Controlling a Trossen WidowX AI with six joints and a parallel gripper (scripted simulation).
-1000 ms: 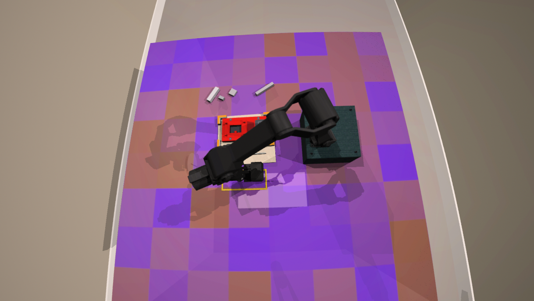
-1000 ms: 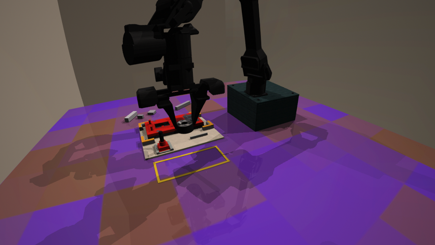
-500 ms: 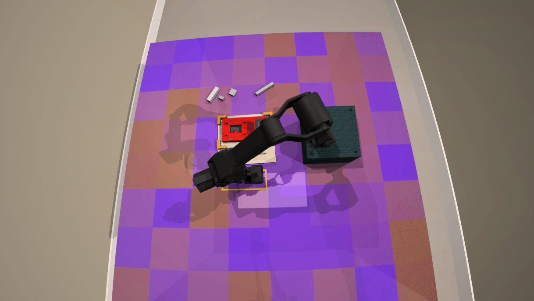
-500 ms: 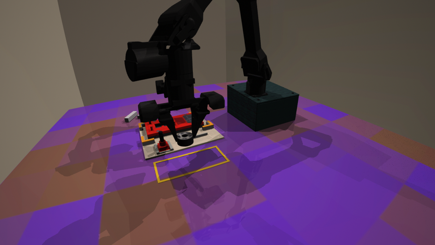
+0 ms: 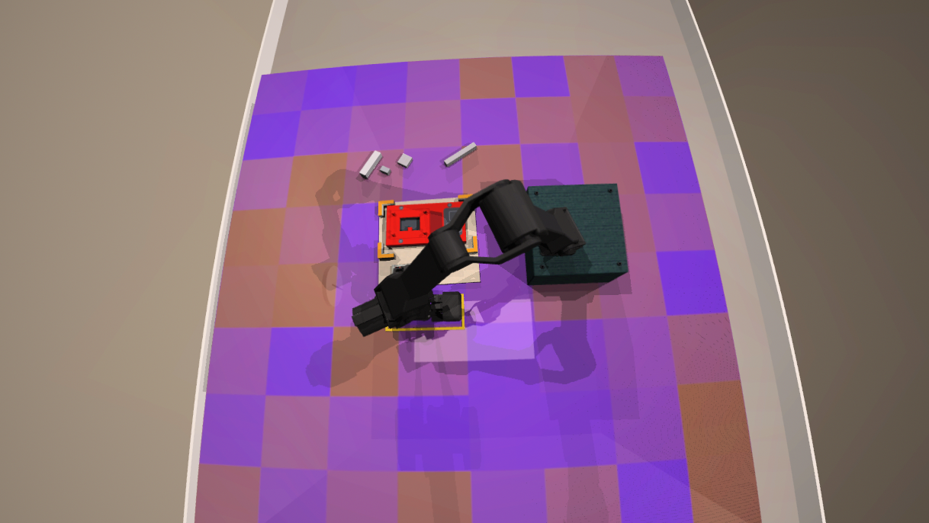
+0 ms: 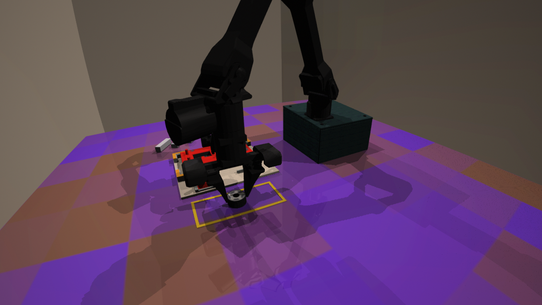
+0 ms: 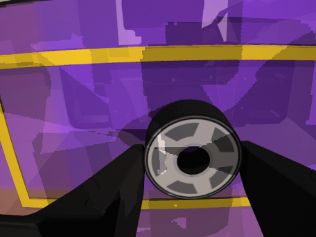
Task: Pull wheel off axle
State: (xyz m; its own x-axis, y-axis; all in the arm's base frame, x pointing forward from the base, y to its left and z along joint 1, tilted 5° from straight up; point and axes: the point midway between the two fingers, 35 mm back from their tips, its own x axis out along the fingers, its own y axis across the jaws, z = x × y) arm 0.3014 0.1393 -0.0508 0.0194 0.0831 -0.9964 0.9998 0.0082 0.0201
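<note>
Now: gripper tip right at the wheel. From my gripper tip the other things lie so: upright axle 9 cm to the right, 5 cm ahead, 2 cm above.
</note>
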